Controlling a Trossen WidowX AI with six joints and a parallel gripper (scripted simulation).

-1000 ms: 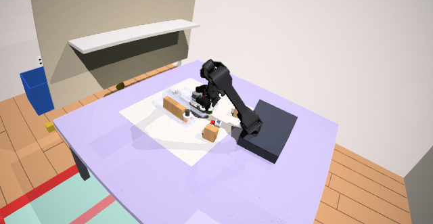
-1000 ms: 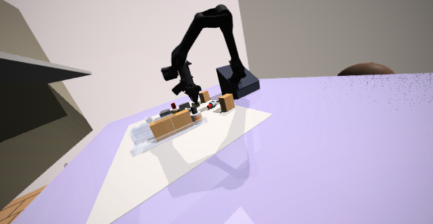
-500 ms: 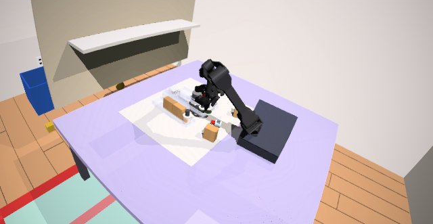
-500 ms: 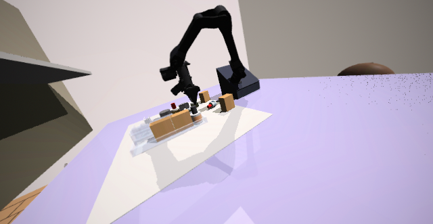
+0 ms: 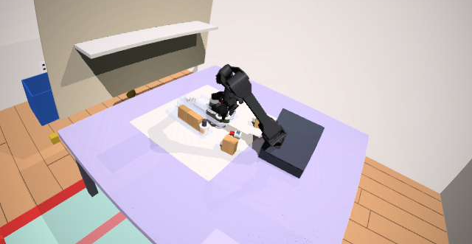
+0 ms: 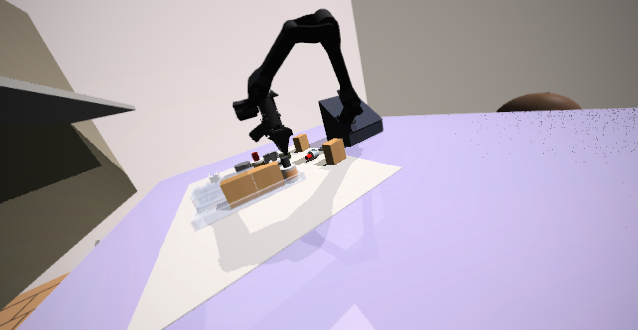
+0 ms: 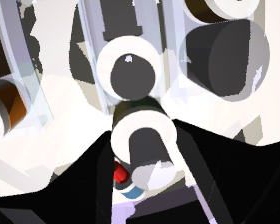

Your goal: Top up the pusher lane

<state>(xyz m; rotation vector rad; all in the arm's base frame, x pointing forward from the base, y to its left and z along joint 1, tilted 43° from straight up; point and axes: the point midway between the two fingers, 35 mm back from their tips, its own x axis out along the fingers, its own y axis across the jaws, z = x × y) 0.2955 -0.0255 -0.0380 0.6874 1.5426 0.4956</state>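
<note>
Now: gripper tip 120 mm to the right of the jar, 50 mm short of it and 10 mm above it. Round my gripper tip: clear lane rack: 180 mm ahead, 30 mm below, 10 mm to the left.
</note>
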